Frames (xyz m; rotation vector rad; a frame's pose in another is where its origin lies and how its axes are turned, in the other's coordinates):
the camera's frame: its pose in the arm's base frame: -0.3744 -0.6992 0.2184 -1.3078 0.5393 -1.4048
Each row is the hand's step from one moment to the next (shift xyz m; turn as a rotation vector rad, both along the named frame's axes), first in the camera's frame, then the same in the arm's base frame.
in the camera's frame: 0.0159 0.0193 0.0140 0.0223 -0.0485 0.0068
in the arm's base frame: 0.0233 -0.0155 -0.0062 -0.0085 -0.0028 0.0531
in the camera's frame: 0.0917 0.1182 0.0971 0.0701 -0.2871 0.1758
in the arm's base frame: 0.1516 -0.0862 -0.0372 0.0591 0.0835 0.3283
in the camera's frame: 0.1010 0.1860 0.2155 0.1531 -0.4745 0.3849
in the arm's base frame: 0.2865 -0.0763 -0.0579 0.1898 0.1358 0.5850
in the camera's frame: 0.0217 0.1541 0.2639 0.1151 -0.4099 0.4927
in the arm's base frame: 0.3019 0.0202 -0.0483 0.3046 0.1854 0.5449
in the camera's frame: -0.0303 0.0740 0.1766 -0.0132 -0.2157 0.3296
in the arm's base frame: 0.1818 0.0625 -0.0252 0.2090 0.1866 0.2772
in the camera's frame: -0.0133 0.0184 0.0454 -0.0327 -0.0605 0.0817
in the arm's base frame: 0.0454 0.0212 -0.0082 0.0433 0.0747 0.0629
